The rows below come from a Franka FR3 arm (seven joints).
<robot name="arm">
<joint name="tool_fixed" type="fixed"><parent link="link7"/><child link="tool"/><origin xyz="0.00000 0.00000 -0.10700" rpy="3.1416 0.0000 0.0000"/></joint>
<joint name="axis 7" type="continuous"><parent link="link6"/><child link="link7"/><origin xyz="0.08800 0.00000 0.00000" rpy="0.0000 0.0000 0.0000"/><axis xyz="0 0 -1"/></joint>
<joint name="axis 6" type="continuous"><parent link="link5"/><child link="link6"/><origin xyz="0.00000 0.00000 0.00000" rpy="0.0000 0.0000 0.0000"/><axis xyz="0 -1 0"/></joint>
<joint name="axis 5" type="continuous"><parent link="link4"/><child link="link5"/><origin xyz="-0.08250 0.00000 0.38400" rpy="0.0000 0.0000 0.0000"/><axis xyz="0 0 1"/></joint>
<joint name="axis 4" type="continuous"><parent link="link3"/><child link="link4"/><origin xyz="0.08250 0.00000 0.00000" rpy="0.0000 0.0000 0.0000"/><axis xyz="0 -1 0"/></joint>
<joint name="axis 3" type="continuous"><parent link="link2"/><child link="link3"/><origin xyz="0.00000 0.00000 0.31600" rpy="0.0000 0.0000 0.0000"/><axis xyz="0 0 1"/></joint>
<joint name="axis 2" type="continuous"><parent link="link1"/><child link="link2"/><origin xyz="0.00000 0.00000 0.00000" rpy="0.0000 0.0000 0.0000"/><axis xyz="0 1 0"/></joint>
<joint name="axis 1" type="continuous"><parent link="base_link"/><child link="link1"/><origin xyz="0.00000 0.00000 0.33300" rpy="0.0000 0.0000 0.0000"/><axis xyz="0 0 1"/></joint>
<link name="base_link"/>
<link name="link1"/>
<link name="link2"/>
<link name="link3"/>
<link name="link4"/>
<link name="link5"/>
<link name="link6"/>
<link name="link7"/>
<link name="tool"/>
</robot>
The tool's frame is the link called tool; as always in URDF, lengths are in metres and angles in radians. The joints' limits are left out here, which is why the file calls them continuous.
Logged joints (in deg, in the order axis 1, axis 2, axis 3, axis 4, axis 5, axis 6, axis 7), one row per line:
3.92, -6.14, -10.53, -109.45, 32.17, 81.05, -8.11
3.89, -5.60, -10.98, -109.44, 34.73, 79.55, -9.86
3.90, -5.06, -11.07, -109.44, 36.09, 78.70, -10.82
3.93, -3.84, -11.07, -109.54, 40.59, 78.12, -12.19
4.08, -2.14, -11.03, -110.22, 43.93, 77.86, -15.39
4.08, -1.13, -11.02, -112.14, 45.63, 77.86, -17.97
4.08, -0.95, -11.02, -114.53, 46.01, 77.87, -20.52
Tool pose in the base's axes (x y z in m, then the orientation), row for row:
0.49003, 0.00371, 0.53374, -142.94, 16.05, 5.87
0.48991, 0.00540, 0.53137, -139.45, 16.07, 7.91
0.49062, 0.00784, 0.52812, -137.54, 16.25, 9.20
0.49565, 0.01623, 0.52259, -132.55, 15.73, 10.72
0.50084, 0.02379, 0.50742, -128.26, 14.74, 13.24
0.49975, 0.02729, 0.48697, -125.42, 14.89, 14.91
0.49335, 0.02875, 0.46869, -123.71, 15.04, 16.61
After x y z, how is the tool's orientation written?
As angles about the fixed x, y, z axes (roll, pitch, yaw), in degrees.
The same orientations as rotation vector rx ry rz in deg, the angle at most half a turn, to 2 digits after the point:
-142.42, -0.57, 22.47
-139.14, -2.36, 23.11
-137.33, -3.42, 23.79
-132.54, -4.36, 23.64
-128.43, -6.80, 23.67
-125.68, -7.90, 24.69
-124.03, -9.25, 25.79

